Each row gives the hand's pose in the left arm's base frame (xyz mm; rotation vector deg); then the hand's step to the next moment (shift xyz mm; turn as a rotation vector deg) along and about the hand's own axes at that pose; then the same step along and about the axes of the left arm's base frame.
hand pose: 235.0 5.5 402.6 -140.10 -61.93 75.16
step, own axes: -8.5 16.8 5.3 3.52 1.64 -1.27
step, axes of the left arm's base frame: 1.6 -18.8 -5.2 3.08 1.38 -2.30
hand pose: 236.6 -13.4 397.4 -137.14 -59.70 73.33
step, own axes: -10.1 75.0 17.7 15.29 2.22 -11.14
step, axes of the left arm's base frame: 18.2 -63.0 -41.7 15.53 10.20 -4.20
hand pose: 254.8 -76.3 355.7 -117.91 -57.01 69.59
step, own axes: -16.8 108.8 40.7 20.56 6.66 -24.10
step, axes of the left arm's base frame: -7.0 -73.1 -91.6 30.19 10.83 -4.36
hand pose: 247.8 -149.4 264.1 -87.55 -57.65 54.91
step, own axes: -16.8 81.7 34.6 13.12 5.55 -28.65
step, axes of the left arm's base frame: -27.9 -15.0 -84.6 31.83 2.53 -1.98
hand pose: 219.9 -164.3 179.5 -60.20 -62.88 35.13
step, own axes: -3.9 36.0 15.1 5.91 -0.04 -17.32
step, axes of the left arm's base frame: -12.3 17.2 -33.0 18.20 -1.55 1.05
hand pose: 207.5 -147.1 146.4 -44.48 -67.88 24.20
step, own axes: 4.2 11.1 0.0 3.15 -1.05 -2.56
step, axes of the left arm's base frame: 2.5 10.3 -5.3 3.37 0.58 2.43
